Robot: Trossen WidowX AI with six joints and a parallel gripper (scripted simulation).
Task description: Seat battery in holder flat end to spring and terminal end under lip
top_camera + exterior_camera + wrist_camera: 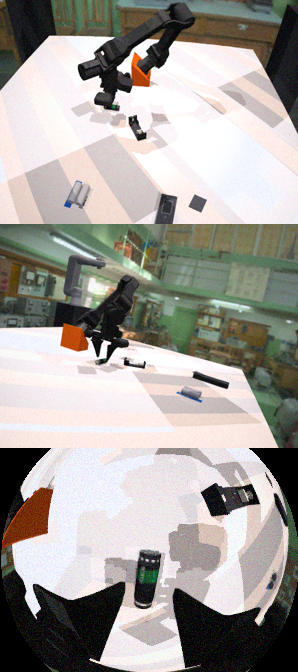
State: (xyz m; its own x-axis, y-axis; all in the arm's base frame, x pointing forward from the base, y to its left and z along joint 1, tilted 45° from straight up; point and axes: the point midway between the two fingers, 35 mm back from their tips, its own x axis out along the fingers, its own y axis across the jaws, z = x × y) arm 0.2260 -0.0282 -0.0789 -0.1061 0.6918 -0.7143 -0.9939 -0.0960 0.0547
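Now: the battery 1 cm below my gripper tip. Round my gripper tip: small dark square (35 cm to the left, 33 cm ahead, 2 cm below); dark remote (41 cm ahead, 27 cm to the left, 1 cm below).
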